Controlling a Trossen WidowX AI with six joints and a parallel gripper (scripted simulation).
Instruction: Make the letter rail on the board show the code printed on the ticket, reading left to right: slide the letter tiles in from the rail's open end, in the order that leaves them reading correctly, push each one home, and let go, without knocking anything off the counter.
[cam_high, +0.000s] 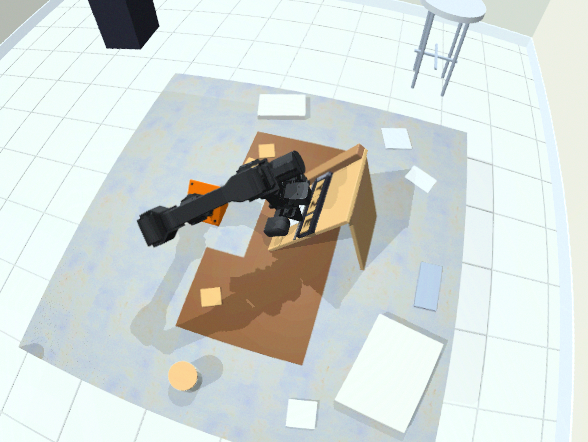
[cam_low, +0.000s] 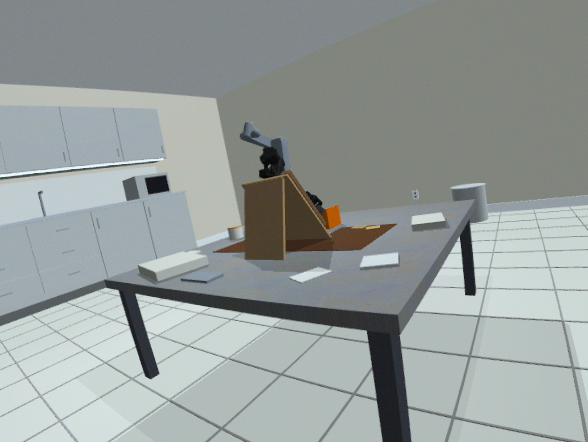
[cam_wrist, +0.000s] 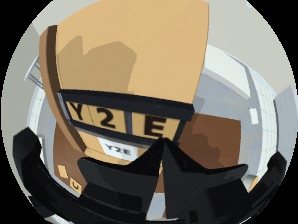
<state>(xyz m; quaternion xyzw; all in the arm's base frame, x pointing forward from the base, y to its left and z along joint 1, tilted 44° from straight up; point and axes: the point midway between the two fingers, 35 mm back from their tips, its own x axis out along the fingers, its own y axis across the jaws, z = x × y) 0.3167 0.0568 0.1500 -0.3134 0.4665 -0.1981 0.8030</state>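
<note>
The white ticket is 100 mm below my gripper tip, 80 mm to the left of it and 30 mm behind it. The rest, counted from my gripper tip: grey card (410 mm ahead, 190 mm below, 30 mm to the right); then white box (330 mm ahead, 320 mm to the right, 170 mm below); then brown mat (190 mm below, 120 mm behind, 50 mm to the left).
</note>
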